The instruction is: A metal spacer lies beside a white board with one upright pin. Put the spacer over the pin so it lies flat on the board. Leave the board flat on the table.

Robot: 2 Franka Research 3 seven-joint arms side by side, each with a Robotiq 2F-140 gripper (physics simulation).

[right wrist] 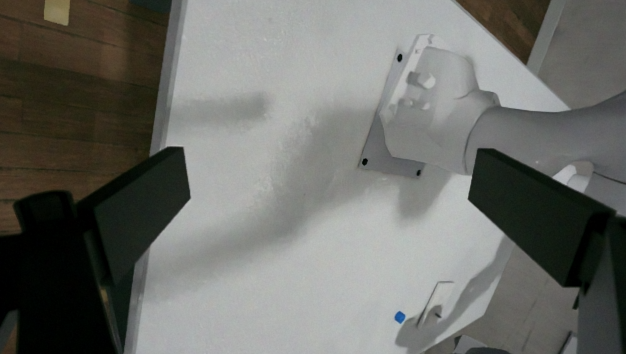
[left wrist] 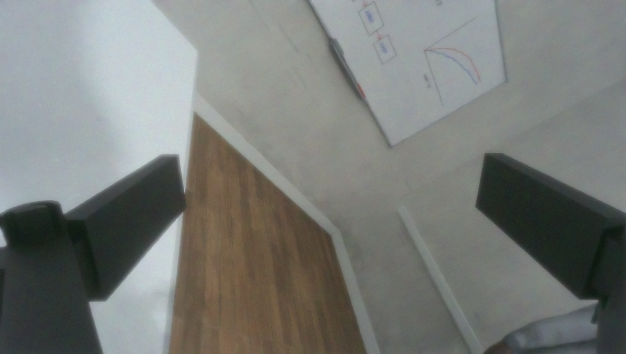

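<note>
The white board [right wrist: 444,291] lies flat near the table's corner, at the lower right of the right wrist view, partly in shadow. A small dark pin [right wrist: 437,315] stands on its lower part. A small blue piece [right wrist: 400,317] lies on the table just left of the board; it is too small to tell whether it is the metal spacer. My right gripper [right wrist: 330,173] is open and empty, high above the table and away from the board. My left gripper [left wrist: 331,181] is open and empty. The board and spacer do not show in the left wrist view.
The white table [left wrist: 140,100] [right wrist: 300,50] ends near wood flooring [left wrist: 250,250] [right wrist: 75,115]. A robot arm base [right wrist: 430,105] is mounted on the table on a grey plate [right wrist: 390,162]. A wall panel with drawings [left wrist: 410,90] shows in the left wrist view.
</note>
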